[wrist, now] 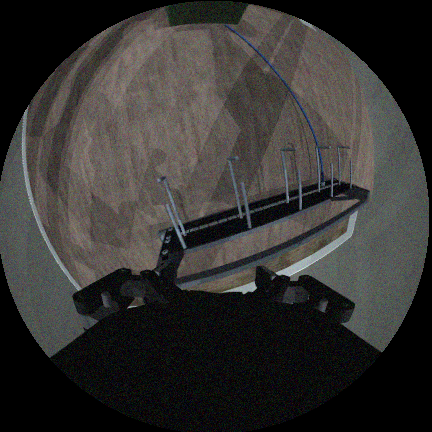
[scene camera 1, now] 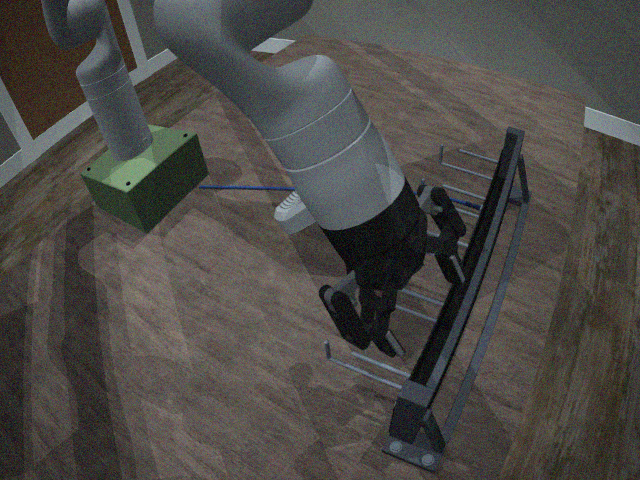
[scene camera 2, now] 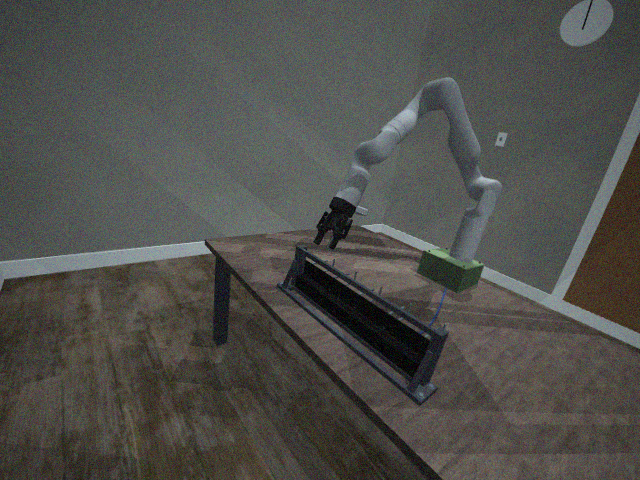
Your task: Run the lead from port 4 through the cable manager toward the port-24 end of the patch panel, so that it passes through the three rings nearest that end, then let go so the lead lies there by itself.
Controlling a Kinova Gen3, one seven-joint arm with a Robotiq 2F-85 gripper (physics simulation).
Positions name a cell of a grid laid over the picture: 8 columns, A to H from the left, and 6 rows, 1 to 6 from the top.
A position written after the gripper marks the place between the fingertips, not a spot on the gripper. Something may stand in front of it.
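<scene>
In scene camera 1 you'd find the gripper (scene camera 1: F4), which is open and holding nothing, and there's a black patch panel (scene camera 1: F5) too. Scene camera 2 has the gripper (scene camera 2: E4) along with the panel (scene camera 2: F5). The wrist view also gives you the gripper (wrist: D4).
</scene>
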